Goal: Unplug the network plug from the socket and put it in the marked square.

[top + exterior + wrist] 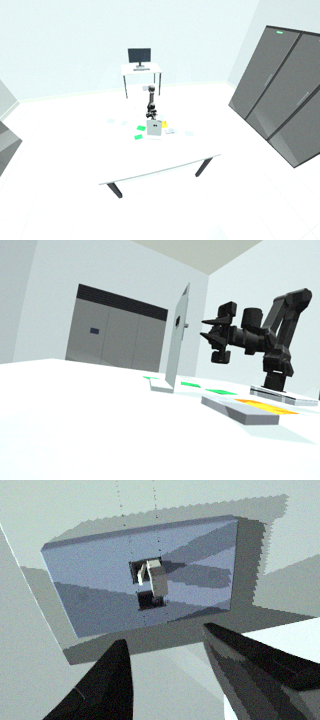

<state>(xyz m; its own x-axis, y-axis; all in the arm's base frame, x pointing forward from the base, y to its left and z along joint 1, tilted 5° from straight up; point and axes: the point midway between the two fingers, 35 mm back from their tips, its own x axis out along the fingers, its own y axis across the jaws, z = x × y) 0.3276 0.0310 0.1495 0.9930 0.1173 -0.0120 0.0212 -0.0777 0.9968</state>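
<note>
My gripper tip is now 6 cm short of the network plug and 1 cm to the left of it. The rest, counted from my gripper tip: flat grey slab: 19 cm to the left, 18 cm below, 1 cm ahead; upright grey panel: 8 cm ahead, 7 cm below, 1 cm to the right; orange marked square: 19 cm below, 12 cm to the left, 12 cm behind.
</note>
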